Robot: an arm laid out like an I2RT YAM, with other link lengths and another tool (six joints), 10 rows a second.
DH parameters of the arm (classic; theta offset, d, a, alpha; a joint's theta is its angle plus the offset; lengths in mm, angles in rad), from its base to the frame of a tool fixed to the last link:
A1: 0 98.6 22.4 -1.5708
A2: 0 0 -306.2 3.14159
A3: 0.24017 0 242.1 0
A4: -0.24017 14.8 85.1 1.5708
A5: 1.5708 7.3 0 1.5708
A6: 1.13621 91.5 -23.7 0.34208
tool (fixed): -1.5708 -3.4 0 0
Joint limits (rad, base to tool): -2.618..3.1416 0..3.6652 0..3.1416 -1.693..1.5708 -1.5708..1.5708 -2.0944..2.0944
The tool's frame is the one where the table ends.
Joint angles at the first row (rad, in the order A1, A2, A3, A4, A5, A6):
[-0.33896, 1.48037, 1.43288, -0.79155, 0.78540, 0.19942]
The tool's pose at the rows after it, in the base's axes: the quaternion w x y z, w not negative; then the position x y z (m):
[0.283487 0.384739 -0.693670 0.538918 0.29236 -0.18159 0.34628]
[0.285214 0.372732 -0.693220 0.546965 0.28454 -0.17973 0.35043]
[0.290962 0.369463 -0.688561 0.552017 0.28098 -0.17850 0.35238]
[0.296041 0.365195 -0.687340 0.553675 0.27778 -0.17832 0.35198]
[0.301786 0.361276 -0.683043 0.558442 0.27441 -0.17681 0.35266]
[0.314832 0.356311 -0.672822 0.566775 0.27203 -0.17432 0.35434]
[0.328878 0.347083 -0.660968 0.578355 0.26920 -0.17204 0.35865]
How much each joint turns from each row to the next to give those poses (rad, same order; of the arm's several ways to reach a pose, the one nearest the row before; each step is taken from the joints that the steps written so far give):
[-0.00158, -0.03214, -0.03691, 0.01228, 0.01530, -0.00308]
[0.00152, -0.02915, -0.01997, 0.01072, 0.01994, 0.00307]
[0.00310, -0.01390, -0.01073, 0.00767, 0.01844, -0.01069]
[-0.00002, -0.00923, -0.01223, 0.00461, 0.01379, -0.00002]
[0.00456, -0.01382, -0.01536, 0.01076, 0.01989, -0.00772]
[0.01226, -0.01227, -0.01532, 0.01685, 0.04137, -0.01837]
[0.01230, -0.01531, -0.01384, 0.02604, 0.04911, -0.02600]

